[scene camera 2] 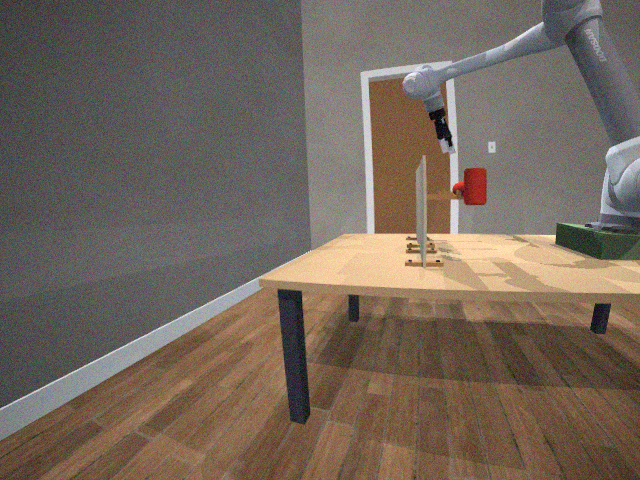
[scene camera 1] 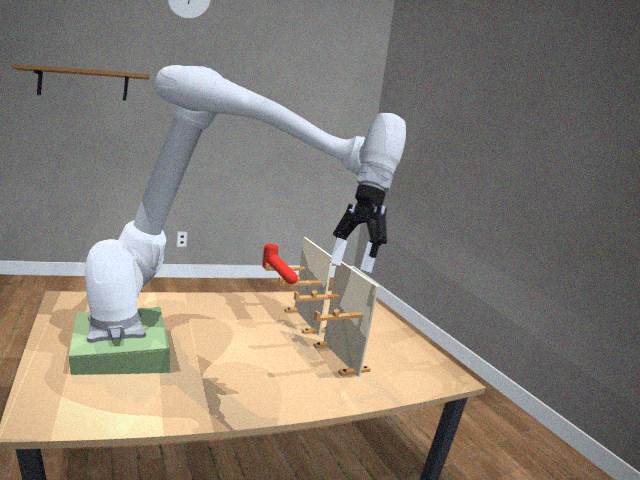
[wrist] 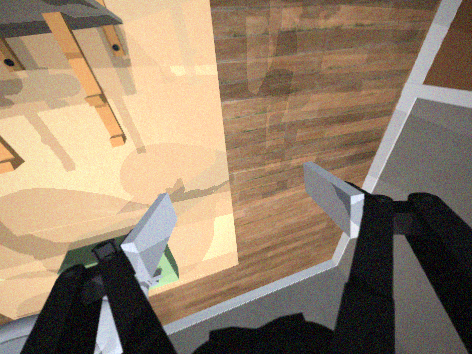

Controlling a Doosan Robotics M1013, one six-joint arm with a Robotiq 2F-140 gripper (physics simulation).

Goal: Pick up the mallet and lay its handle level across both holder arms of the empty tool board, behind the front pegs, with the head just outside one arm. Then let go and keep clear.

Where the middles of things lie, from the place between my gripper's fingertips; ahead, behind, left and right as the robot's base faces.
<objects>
My hand is 40 mm short of the mallet (scene camera 2: 473, 188), 540 mm to the right of it and 190 mm above it.
</objects>
